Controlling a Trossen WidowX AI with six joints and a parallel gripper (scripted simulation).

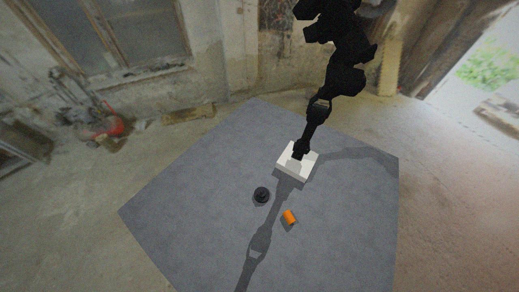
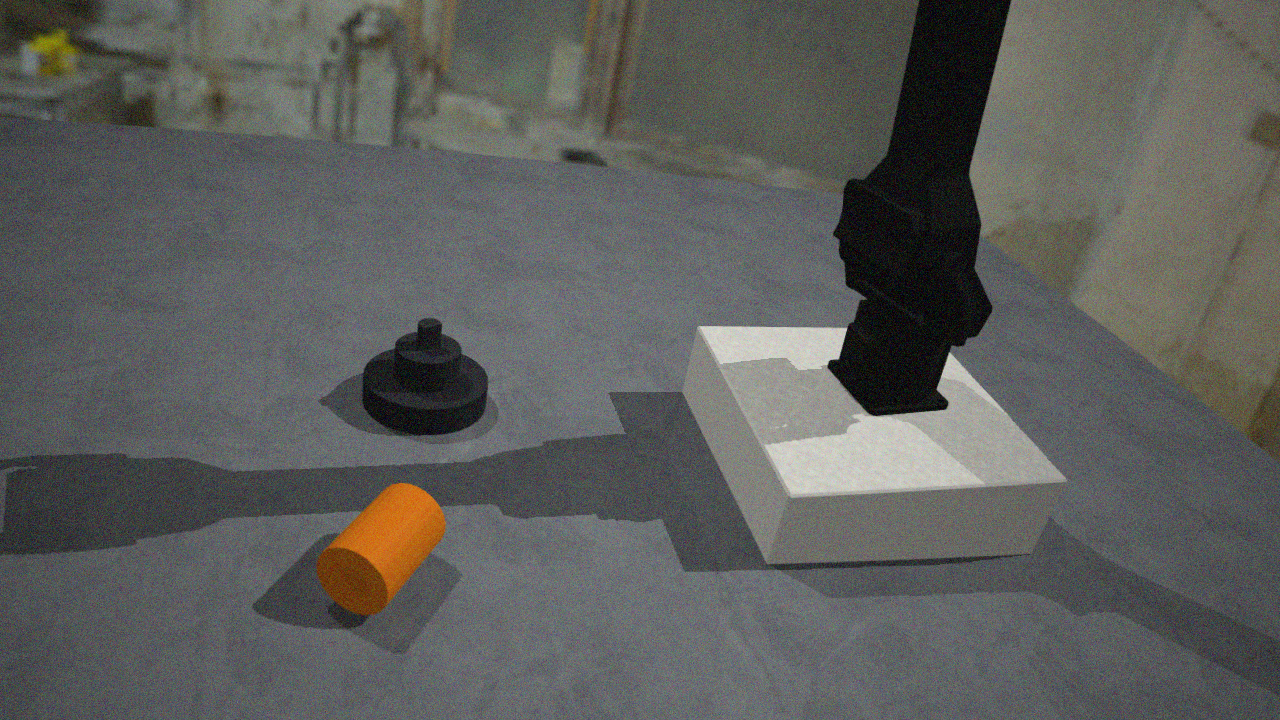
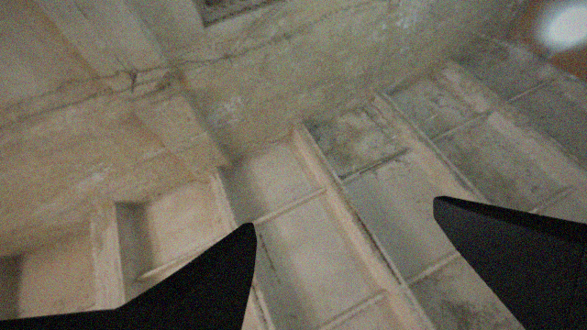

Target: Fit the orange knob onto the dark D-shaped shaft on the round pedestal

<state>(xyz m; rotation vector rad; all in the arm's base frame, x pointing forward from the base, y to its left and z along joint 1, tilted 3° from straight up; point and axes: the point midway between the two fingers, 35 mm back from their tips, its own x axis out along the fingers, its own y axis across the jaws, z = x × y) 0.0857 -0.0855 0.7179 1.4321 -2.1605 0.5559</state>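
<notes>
Right now my gripper tip is 780 mm above the orange knob, 230 mm short of it and 180 mm to the right of it. From my gripper tip the other things lie so: short shaft 770 mm below, 190 mm ahead.
</notes>
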